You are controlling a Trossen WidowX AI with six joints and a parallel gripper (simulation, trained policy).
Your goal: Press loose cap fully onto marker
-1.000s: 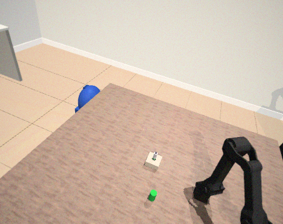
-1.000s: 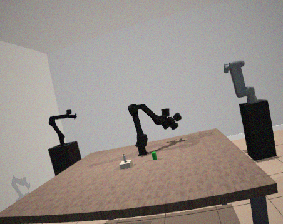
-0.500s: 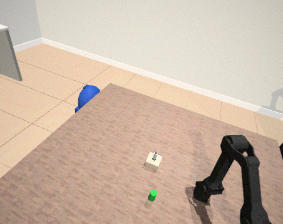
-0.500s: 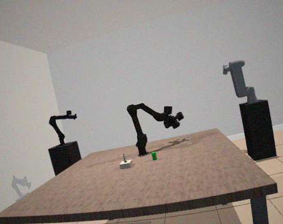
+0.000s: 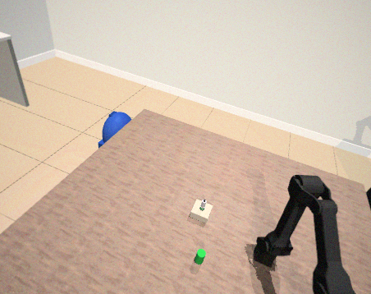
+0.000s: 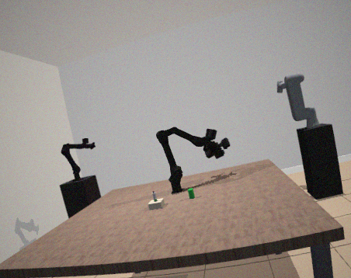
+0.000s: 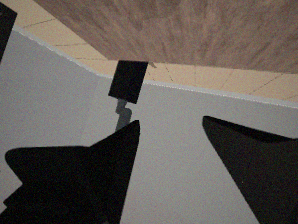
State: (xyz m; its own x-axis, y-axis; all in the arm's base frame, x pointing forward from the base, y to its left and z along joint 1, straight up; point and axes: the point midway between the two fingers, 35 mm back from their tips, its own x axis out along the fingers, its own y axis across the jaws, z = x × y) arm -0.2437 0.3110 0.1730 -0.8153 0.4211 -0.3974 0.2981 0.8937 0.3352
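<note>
My gripper tip is 480 mm short of the green cap, 210 mm to the left of it and 130 mm above it. Round my gripper tip: holder block: 540 mm ahead, 390 mm to the right, 140 mm below.
</note>
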